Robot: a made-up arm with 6 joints.
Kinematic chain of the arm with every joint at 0, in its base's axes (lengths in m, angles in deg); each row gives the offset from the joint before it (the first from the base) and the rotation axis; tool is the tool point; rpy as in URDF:
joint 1: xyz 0 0 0.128 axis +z
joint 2: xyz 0 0 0 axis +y
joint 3: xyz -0.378 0 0.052 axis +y
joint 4: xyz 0.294 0 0.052 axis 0.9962 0 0.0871
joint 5: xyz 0 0 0 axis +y
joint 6: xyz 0.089 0 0.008 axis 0.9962 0 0.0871
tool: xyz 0 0 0 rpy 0 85 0
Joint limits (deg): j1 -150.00..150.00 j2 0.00..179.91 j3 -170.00..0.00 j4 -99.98..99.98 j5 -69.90..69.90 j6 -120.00..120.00
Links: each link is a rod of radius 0.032 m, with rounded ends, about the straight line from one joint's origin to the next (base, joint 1, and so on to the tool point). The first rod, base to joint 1, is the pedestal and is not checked.
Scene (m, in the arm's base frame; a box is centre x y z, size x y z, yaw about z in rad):
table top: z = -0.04
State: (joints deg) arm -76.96 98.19 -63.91 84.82 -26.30 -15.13
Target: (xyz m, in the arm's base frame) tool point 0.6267 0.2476 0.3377
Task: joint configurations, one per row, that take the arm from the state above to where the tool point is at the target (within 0.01 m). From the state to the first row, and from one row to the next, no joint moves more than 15 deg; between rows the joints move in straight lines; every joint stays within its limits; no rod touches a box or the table.
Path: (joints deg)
1: -62.70 102.94 -71.41 84.41 -23.94 -15.13
2: -48.44 107.69 -78.91 84.01 -21.58 -15.13
3: -34.18 112.44 -86.41 83.60 -19.21 -15.13
4: -19.92 117.19 -93.92 83.19 -16.85 -15.13
5: -5.67 121.94 -101.42 82.79 -14.49 -15.13
6: 8.59 126.70 -108.92 82.38 -12.13 -15.13
7: 22.85 131.45 -116.42 81.97 -9.76 -15.13

